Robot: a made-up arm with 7 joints. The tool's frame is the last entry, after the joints. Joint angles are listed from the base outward. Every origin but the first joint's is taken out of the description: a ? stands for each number. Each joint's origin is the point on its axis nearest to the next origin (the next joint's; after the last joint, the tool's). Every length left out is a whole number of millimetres.
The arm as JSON. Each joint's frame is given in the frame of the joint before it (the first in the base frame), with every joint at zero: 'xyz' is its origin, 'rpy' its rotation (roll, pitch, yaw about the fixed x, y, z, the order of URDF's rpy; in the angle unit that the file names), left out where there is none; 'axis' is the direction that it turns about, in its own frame. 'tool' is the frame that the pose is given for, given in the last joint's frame.
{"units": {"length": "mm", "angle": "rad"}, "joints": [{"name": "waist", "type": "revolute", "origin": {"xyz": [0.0, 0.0, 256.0], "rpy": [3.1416, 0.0, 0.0]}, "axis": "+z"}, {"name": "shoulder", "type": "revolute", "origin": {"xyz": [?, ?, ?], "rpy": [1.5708, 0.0, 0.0]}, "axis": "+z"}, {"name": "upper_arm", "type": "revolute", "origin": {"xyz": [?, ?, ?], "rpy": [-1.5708, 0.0, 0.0]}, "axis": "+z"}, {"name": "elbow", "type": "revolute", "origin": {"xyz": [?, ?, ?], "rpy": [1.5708, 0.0, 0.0]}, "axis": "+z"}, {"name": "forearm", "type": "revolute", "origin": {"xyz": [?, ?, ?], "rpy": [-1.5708, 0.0, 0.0]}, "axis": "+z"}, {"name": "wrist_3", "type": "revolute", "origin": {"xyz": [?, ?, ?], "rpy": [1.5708, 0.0, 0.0]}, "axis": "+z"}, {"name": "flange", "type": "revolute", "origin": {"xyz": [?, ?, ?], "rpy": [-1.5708, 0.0, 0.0]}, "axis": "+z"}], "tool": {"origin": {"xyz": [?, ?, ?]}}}
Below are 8 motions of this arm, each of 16 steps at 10 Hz.
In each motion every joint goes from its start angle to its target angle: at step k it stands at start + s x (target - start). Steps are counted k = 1, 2, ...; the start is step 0. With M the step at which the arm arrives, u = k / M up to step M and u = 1 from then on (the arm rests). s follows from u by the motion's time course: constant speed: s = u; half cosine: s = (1 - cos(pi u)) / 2; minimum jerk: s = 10 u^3 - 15 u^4 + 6 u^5.
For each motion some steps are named. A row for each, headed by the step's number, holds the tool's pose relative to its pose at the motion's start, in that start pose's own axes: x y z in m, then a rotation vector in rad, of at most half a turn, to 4 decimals.
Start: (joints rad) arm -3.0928 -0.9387 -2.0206 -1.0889 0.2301 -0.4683 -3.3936
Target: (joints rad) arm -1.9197 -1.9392 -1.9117 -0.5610 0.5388 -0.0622 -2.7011
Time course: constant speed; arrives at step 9
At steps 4, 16:
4: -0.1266 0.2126 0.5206 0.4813 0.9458 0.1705
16: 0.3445 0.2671 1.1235 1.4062 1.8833 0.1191

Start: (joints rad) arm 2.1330 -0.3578 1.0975 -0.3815 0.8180 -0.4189 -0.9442
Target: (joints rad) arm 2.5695 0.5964 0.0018 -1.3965 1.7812 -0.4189 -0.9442
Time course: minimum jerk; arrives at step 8
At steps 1, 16:
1: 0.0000 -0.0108 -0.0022 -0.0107 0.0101 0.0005
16: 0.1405 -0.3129 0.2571 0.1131 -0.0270 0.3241

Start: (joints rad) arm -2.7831 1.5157 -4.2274 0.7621 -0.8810 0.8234 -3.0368
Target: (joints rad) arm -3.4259 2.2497 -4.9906 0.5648 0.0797 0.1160 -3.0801
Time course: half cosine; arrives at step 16
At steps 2, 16:
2: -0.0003 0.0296 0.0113 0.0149 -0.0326 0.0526
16: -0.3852 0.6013 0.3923 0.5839 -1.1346 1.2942

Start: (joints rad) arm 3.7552 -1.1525 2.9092 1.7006 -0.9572 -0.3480 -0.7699
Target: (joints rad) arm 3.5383 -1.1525 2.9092 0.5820 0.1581 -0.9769 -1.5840
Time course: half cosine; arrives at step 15
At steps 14, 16:
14: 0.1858 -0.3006 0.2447 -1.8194 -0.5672 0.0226
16: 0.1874 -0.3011 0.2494 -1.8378 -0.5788 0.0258

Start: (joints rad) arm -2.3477 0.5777 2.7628 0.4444 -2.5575 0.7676 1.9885
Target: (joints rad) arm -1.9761 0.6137 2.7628 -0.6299 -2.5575 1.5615 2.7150
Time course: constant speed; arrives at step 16
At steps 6, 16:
6: -0.0516 -0.1366 -0.0376 -0.5518 0.3429 0.4842
16: -0.0409 -0.3603 0.0446 -1.4230 1.1915 1.0054

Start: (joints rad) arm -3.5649 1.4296 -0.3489 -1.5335 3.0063 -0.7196 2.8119
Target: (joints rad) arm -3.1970 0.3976 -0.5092 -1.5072 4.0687 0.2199 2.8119
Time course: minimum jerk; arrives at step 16
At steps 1, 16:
1: -0.0017 -0.0005 -0.0005 -0.0001 0.0047 0.0018
16: -0.5746 -0.3950 0.2185 -0.0663 1.9670 0.8110

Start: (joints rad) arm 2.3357 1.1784 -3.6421 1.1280 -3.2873 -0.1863 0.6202
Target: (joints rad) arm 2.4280 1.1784 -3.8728 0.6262 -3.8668 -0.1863 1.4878
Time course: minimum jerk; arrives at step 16
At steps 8, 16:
8: 0.0952 0.0189 0.0095 0.0051 -0.2888 0.1561
16: 0.1793 0.0338 0.0408 -0.0473 -0.5809 0.2839

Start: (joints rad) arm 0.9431 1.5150 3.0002 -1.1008 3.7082 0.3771 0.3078
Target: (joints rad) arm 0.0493 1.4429 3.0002 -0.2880 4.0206 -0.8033 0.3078
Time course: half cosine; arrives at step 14
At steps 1, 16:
1: -0.0092 -0.0018 0.0019 0.0128 0.0231 0.0126
16: -0.3983 -0.5254 0.4291 0.3418 2.1378 0.9003

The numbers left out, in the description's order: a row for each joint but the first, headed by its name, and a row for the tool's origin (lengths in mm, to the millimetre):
shoulder: 0.0 14.0 0.0
upper_arm: 0.0 -523.0 0.0
elbow: 0.0 13.0 0.0
forearm: 0.0 -251.0 0.0
wrist_3: 0.0 0.0 0.0
flange: 0.0 -105.0 0.0
tool: 0.0 0.0 0.0

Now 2 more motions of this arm.
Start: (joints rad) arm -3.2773 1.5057 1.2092 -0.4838 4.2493 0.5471 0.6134
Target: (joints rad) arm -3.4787 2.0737 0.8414 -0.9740 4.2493 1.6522 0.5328
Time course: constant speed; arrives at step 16
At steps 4, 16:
4: 0.1053 -0.0732 -0.0367 -0.3492 -0.2433 -0.1007
16: 0.3487 -0.2637 0.0149 -1.3721 -0.8117 -0.1723

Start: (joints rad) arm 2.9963 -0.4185 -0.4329 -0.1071 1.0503 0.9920 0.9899
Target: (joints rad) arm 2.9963 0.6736 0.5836 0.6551 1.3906 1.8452 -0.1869
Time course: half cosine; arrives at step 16
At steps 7, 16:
7: 0.0375 -0.3770 -0.1522 -0.3244 -0.7077 0.3365
16: 0.2667 -0.7823 -0.0857 0.3755 -1.3469 1.1203

